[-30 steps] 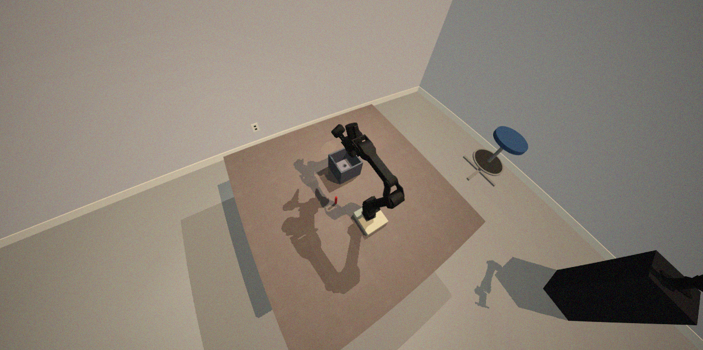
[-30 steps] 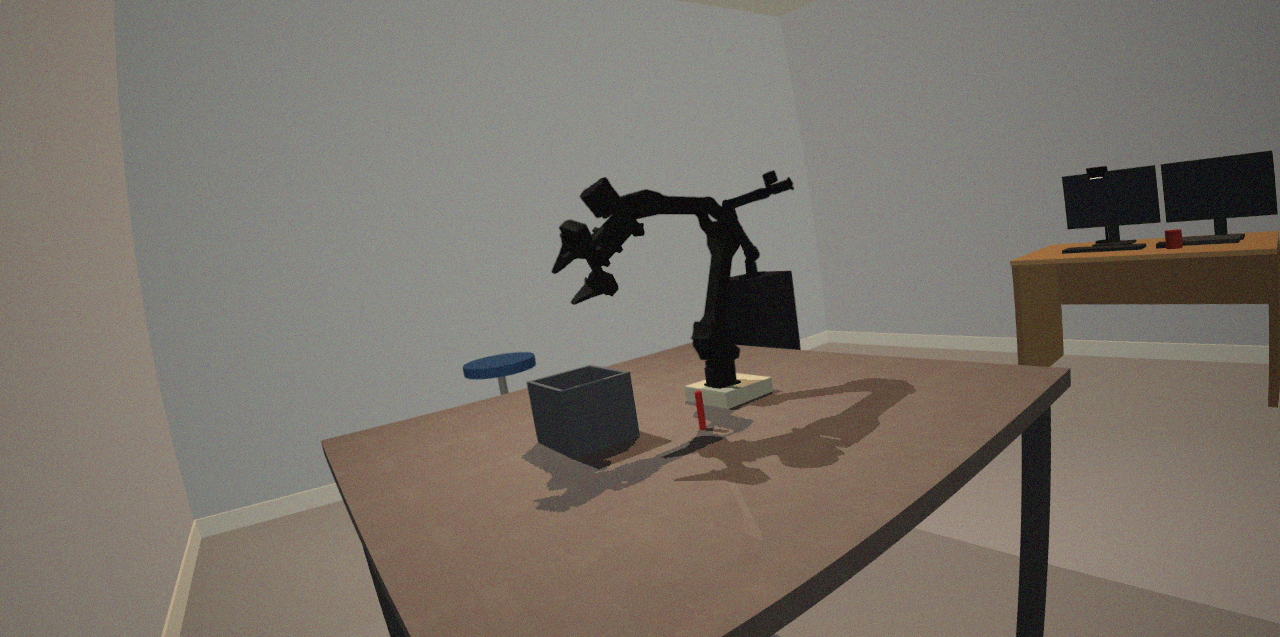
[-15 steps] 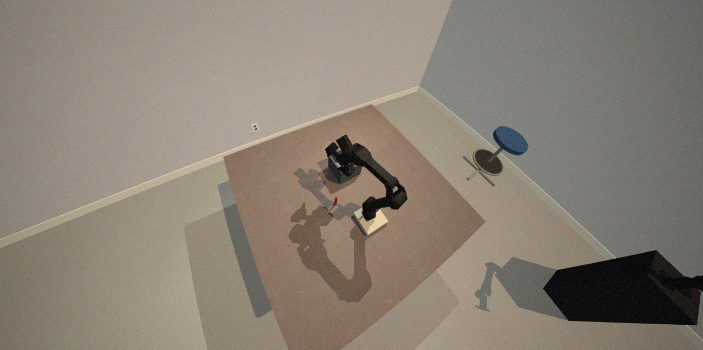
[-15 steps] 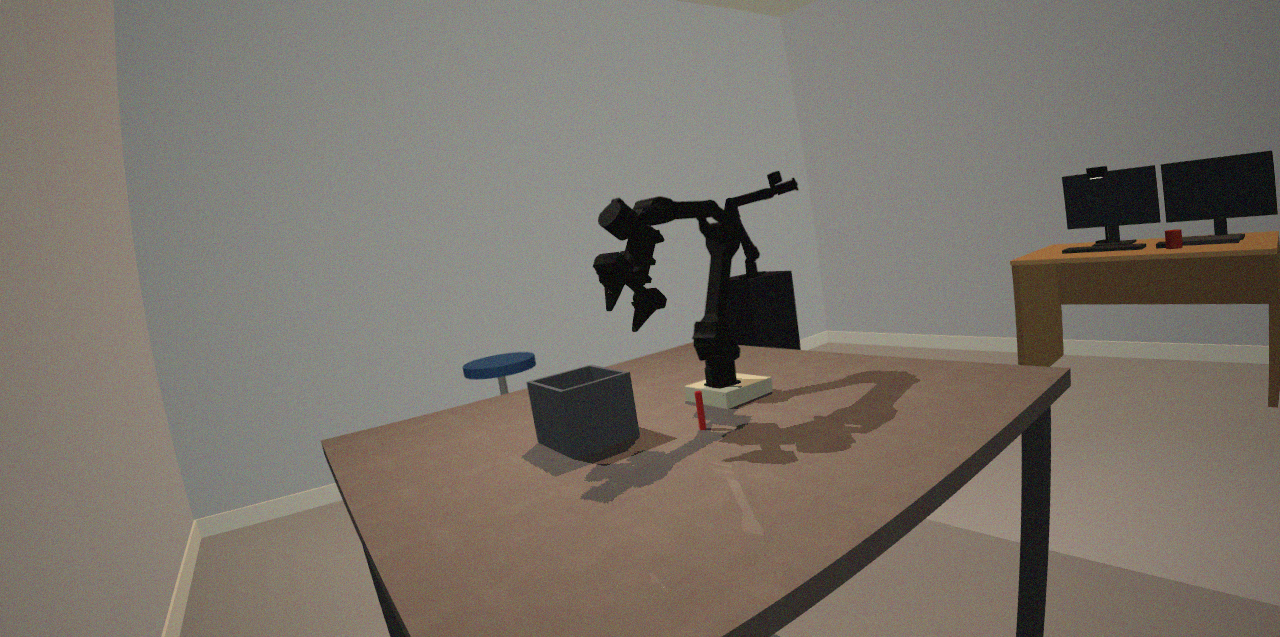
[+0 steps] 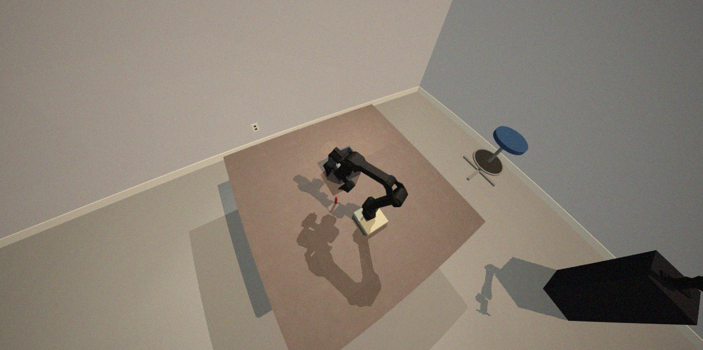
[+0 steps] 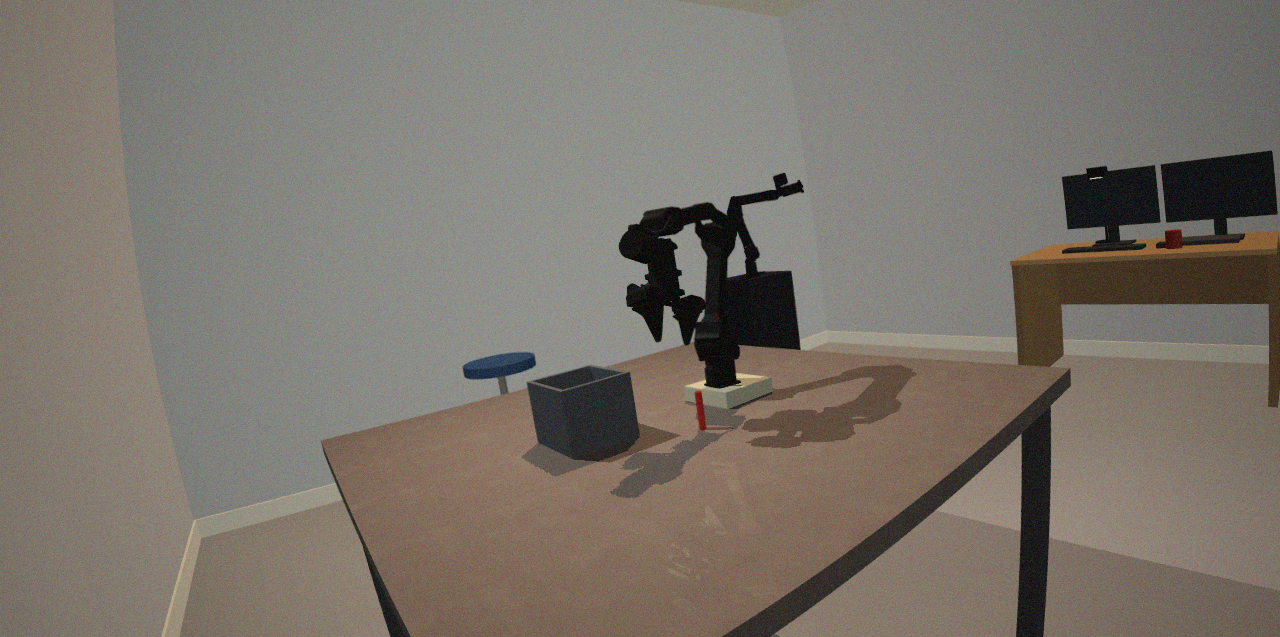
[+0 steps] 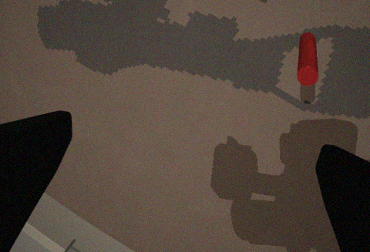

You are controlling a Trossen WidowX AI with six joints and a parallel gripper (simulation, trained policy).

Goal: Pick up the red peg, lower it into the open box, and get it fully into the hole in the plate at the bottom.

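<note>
My gripper tip is now 4 cm past the red peg and 15 cm above it. The rest, counted from my gripper tip: plate 15 cm ahead, 15 cm to the right, 14 cm below.
</note>
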